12 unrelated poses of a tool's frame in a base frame.
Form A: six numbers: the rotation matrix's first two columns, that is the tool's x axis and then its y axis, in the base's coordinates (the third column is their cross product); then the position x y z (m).
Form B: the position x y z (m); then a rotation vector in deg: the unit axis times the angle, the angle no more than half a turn. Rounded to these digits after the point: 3 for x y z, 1 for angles.
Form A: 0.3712 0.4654 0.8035 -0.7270 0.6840 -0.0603 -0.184 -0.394 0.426
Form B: -0.184 -0.394 0.426 18.8 -51.9 44.8
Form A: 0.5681 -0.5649 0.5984 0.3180 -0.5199 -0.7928 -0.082 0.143 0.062
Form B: -0.082 0.143 0.062 -103.6 11.6 -63.8
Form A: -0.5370 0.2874 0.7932 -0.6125 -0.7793 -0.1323 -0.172 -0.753 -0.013
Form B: -0.172 -0.753 -0.013 62.3 -31.3 132.1
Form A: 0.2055 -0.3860 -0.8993 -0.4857 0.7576 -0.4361 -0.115 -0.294 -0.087
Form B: -0.115 -0.294 -0.087 -44.3 80.5 4.6
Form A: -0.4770 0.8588 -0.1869 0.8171 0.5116 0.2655 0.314 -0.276 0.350
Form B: 0.314 -0.276 0.350 80.6 141.1 11.5
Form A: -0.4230 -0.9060 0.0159 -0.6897 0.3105 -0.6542 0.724 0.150 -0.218
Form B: 0.724 0.150 -0.218 -81.8 127.6 -48.3
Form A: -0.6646 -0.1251 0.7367 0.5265 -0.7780 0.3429 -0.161 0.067 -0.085
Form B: -0.161 0.067 -0.085 -58.7 -44.4 -140.2
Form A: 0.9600 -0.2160 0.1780 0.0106 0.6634 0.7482 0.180 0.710 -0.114
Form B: 0.180 0.710 -0.114 48.0 -15.0 -7.4
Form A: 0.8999 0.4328 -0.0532 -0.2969 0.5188 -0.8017 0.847 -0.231 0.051
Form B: 0.847 -0.231 0.051 -53.1 -9.2 25.2
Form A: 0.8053 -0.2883 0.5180 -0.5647 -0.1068 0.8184 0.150 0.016 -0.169
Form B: 0.150 0.016 -0.169 97.5 -38.5 15.2
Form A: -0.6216 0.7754 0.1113 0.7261 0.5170 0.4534 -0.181 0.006 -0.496
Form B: -0.181 0.006 -0.496 75.2 151.5 40.9
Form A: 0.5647 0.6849 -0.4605 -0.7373 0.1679 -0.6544 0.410 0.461 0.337
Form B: 0.410 0.461 0.337 -55.6 3.7 58.0
